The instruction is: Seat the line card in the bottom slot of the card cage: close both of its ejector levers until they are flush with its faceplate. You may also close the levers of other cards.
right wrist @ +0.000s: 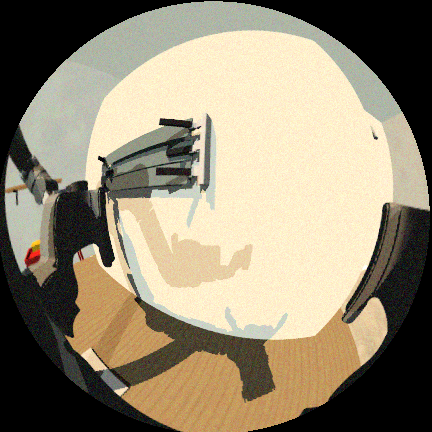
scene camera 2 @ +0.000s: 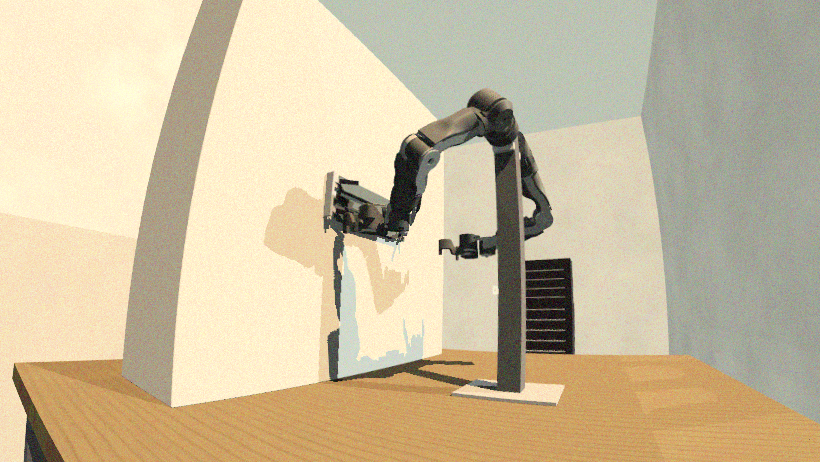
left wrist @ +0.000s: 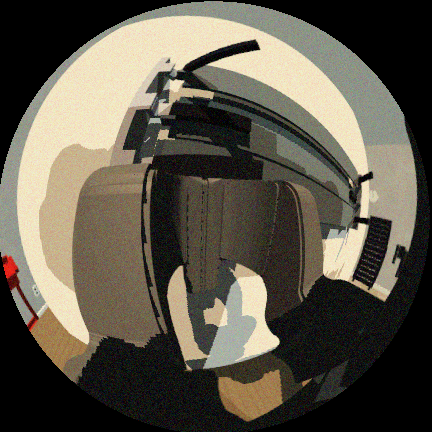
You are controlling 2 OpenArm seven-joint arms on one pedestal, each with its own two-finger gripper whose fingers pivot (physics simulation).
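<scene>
The card cage (scene camera 2: 329, 198) (left wrist: 122, 137) (right wrist: 205, 150) is on the pale wall. The left wrist view shows an upper left lever (left wrist: 222, 52) standing out and two levers at the far right end, an upper one (left wrist: 365, 177) and a lower one (left wrist: 361, 220). The right wrist view shows an upper lever (right wrist: 175, 122) and a bottom lever (right wrist: 173, 171) sticking out, with a shaded one between. My left gripper (scene camera 2: 346, 220) (left wrist: 204, 225) is shut and empty, close in front of the cage's lower left part, hiding part of it. My right gripper (scene camera 2: 449, 247) (right wrist: 227, 289) is open and empty, away from the cage.
The pale wall (scene camera 2: 258, 241) (right wrist: 300, 175) stands behind the cage on the wooden floor (scene camera 2: 401, 430) (right wrist: 190, 400). My pedestal (scene camera 2: 509, 275) stands right of the cage. A black slatted rack (scene camera 2: 549, 304) (left wrist: 372, 252) is farther back. A red object (left wrist: 10, 270) shows at the left edge.
</scene>
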